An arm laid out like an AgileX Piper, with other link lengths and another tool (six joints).
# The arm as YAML. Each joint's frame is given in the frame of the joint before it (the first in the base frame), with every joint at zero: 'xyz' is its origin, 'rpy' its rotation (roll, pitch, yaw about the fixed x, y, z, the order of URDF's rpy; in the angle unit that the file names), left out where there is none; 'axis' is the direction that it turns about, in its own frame. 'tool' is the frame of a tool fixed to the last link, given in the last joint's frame.
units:
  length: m
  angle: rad
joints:
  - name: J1
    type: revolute
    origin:
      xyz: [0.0, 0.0, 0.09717]
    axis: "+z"
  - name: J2
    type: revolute
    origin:
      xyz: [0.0, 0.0, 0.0]
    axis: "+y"
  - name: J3
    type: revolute
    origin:
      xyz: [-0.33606, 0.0, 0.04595]
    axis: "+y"
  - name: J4
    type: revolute
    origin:
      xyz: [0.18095, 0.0, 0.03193]
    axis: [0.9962, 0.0, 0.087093]
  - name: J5
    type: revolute
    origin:
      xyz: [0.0, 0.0, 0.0]
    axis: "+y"
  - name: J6
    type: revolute
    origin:
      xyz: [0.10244, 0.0, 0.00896]
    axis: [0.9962, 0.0, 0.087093]
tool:
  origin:
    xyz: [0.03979, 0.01, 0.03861]
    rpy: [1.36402, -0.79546, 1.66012]
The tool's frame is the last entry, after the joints.
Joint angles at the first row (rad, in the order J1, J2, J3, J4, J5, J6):
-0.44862, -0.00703, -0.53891, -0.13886, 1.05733, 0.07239
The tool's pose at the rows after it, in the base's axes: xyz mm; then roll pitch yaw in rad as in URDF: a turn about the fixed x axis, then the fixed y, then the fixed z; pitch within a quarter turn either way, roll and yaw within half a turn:
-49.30 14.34 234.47 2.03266 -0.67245 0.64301
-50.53 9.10 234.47 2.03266 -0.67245 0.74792
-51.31 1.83 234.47 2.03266 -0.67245 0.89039
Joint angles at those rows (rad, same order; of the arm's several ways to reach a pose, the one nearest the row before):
-0.43532, -0.00704, -0.53891, -0.13884, 1.05734, 0.07238
-0.33041, -0.00704, -0.53891, -0.13884, 1.05734, 0.07238
-0.18793, -0.00704, -0.53891, -0.13885, 1.05734, 0.07239

